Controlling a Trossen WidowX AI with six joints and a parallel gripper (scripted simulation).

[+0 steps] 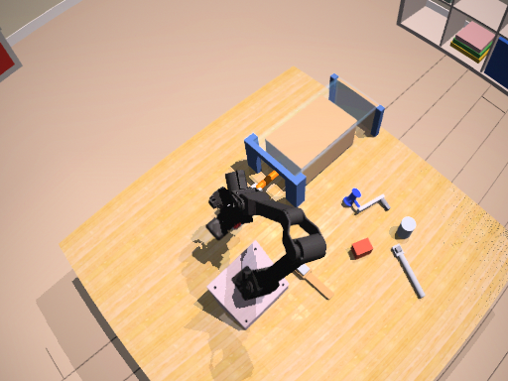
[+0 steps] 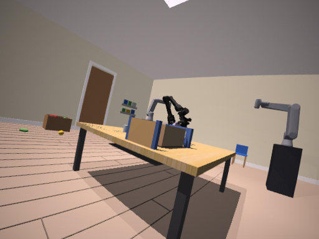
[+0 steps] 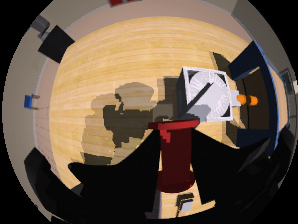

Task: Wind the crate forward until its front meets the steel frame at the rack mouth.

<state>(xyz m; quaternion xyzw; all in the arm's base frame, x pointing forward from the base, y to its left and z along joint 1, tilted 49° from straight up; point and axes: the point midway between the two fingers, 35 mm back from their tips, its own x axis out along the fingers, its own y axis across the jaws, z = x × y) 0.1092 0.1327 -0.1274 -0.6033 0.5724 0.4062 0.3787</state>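
The crank handle lies 30 mm ahead of my gripper tip, 10 mm to the left of it and 30 mm below it. The rest, counted from my gripper tip: blue steel frame 230 mm ahead, 50 mm to the left, 30 mm below; then winch 60 mm ahead, 40 mm to the left, 100 mm below; then red knob 20 mm to the right.
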